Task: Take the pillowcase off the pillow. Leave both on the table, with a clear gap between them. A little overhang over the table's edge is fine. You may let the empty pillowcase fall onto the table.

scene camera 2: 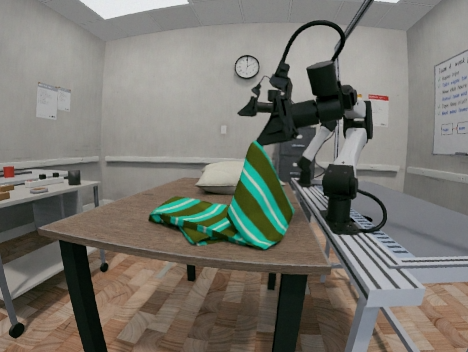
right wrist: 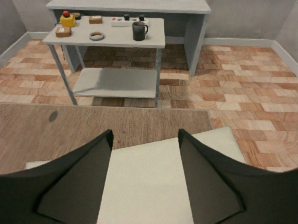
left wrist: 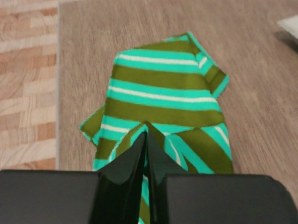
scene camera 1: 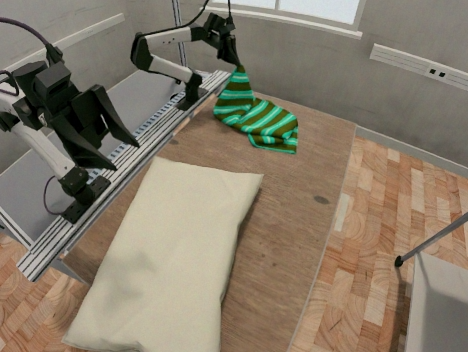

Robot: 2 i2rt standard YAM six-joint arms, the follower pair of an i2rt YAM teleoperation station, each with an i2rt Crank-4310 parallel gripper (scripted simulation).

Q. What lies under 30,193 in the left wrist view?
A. My left gripper.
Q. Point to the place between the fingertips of my left gripper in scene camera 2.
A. At 255,145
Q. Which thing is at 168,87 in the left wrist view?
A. A striped pillowcase.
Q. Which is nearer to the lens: the cream pillow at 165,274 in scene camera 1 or the striped pillowcase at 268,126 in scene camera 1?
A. The cream pillow.
